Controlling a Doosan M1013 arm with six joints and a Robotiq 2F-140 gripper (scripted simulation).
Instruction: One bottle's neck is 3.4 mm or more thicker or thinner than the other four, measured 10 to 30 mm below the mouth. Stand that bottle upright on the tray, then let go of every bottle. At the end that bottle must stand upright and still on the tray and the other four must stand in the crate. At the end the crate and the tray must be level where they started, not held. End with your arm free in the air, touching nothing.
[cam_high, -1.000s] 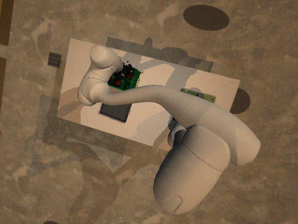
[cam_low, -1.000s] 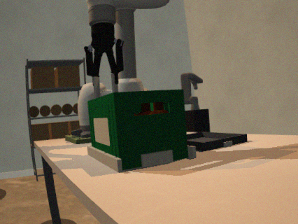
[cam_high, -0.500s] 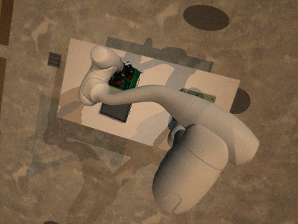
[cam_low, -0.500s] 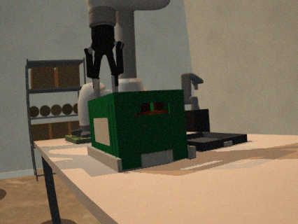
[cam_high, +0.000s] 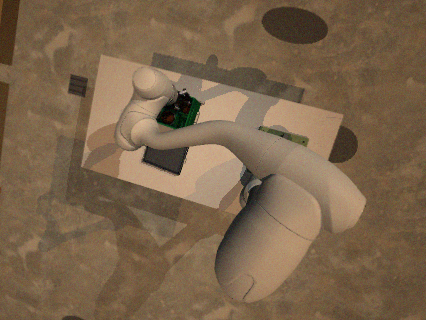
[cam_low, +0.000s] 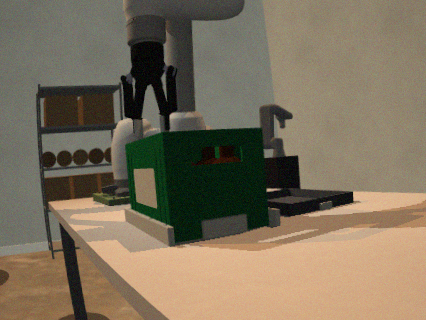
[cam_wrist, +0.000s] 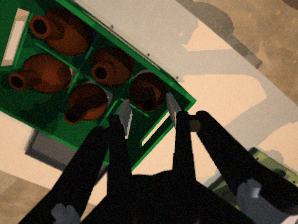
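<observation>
My gripper is now 8 cm short of the brown bottle and 10 cm above it. Also, from my hand: green crate 9 cm ahead, 4 cm to the left, 11 cm below; dark tray 7 cm ahead, 31 cm to the left, 18 cm below.
</observation>
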